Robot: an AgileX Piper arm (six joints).
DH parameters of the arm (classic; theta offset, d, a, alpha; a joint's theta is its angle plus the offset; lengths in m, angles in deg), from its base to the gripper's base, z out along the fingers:
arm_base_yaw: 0 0.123 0 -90
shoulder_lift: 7.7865 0 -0.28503 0
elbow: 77.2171 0 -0.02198 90
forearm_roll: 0 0.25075 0 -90
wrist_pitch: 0 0 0 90
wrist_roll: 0 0.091 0 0
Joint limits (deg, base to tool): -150..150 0..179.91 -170..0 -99.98..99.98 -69.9..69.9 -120..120
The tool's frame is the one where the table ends.
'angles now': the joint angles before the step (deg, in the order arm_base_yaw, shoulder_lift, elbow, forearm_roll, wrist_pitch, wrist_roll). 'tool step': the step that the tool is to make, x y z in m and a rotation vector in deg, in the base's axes. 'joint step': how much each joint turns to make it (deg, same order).
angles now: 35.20, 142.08, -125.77, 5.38, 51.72, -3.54
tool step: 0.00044, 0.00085, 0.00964, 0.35, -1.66, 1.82
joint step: 0.00, -0.67, -0.64, 0.33, -0.09, -2.14
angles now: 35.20, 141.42, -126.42, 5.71, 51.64, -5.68
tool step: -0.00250, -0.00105, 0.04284, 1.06, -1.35, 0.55
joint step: 0.00, -2.16, -5.21, 0.02, 5.69, 0.02
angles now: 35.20, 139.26, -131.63, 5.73, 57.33, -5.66
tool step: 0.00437, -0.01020, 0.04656, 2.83, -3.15, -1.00
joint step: -1.27, -1.28, -7.35, 0.43, 4.43, 0.24
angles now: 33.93, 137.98, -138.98, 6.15, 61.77, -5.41
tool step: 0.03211, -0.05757, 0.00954, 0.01, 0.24, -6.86
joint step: -7.14, -0.05, -2.15, 0.16, 2.42, 0.00
